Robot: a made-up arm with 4 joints.
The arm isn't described. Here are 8 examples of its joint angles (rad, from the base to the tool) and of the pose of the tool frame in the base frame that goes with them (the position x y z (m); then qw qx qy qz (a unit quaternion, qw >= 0)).
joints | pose
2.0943 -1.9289 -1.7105 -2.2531 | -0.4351 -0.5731 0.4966 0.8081 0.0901 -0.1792 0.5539
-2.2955 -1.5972 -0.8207 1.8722 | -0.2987 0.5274 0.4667 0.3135 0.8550 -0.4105 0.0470
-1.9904 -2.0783 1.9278 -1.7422 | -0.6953 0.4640 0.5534 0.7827 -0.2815 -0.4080 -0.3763
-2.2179 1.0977 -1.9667 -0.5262 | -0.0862 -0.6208 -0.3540 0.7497 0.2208 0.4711 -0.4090
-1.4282 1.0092 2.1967 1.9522 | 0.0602 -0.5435 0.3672 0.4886 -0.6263 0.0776 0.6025
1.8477 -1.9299 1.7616 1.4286 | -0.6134 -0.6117 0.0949 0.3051 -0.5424 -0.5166 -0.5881
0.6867 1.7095 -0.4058 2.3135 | -0.3515 0.3839 0.6574 0.4582 0.0405 0.8140 -0.3547
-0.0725 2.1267 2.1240 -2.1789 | -0.6973 0.2057 0.7345 0.5040 -0.4621 -0.0137 0.7295
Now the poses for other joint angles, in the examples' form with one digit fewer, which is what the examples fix.
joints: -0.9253 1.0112 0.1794 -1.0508
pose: 0.197 -0.487 0.441 0.871 0.486 -0.017 0.078
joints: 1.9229 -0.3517 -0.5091 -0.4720
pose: 0.399 -0.217 0.230 0.301 -0.871 0.209 -0.326
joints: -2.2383 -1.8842 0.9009 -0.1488
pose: -0.644 0.475 0.543 0.046 -0.549 -0.633 -0.544
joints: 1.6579 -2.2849 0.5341 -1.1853
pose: -0.912 -0.461 0.080 0.059 0.268 0.541 -0.795
